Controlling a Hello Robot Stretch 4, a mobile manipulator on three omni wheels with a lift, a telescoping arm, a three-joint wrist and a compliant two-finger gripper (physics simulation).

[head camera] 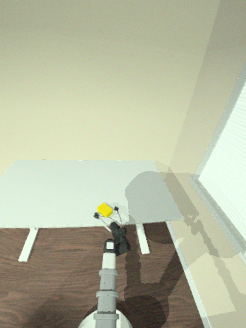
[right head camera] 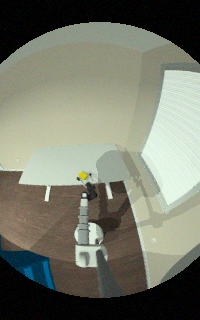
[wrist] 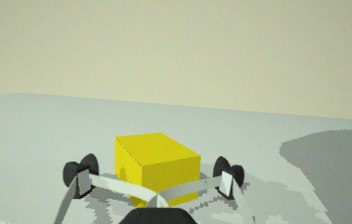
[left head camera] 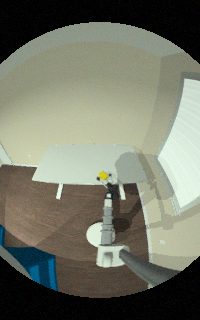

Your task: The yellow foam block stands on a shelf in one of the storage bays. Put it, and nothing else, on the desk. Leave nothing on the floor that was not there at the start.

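Seen in the pictures: gripper, between the fingertips: [head camera: 105, 210] [right head camera: 82, 175] [wrist: 157, 168] [left head camera: 102, 175]; robot's base, origin of its link: [right head camera: 89, 234] [left head camera: 100, 233].
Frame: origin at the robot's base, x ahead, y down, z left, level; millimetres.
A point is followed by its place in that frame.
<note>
The yellow foam block [head camera: 105, 209] @(x 661, y -737, z 45 mm) [left head camera: 103, 175] @(x 652, y -737, z 41 mm) [right head camera: 83, 175] @(x 650, y -737, z 36 mm) [wrist: 162, 148] @(x 663, y -737, z 36 mm) appears to rest upright on the pale desk [head camera: 55, 195] @(x 793, y -692, z 452 mm) [left head camera: 70, 165] @(x 792, y -693, z 477 mm) [right head camera: 55, 165] @(x 825, y -693, z 448 mm) [wrist: 45, 125] @(x 797, y -692, z 374 mm), a little in from its front edge. My gripper [head camera: 106, 212] @(x 676, y -708, z 48 mm) [left head camera: 105, 177] @(x 676, y -708, z 48 mm) [right head camera: 84, 177] @(x 676, y -708, z 48 mm) [wrist: 157, 168] @(x 676, y -708, z 48 mm) is open, with one fingertip on each side of the block. In the wrist view there is a gap between each fingertip and the block. The gripper's body and finger strips hide part of the block's lower edge.
A wall [head camera: 100, 100] @(x 1375, y -1305, z 167 mm) stands behind the desk, and a white slatted panel [head camera: 230, 150] @(x 807, y -1190, z -746 mm) [left head camera: 187, 145] @(x 625, y -1292, z -763 mm) [right head camera: 180, 130] @(x 564, y -1420, z -768 mm) is at the right. A blue unit [left head camera: 40, 265] [right head camera: 30, 270] stands at the lower left. My arm [head camera: 107, 287] @(x 206, y -876, z 1 mm) reaches over the wooden floor [head camera: 60, 280] @(x 393, y 28, z 434 mm).
</note>
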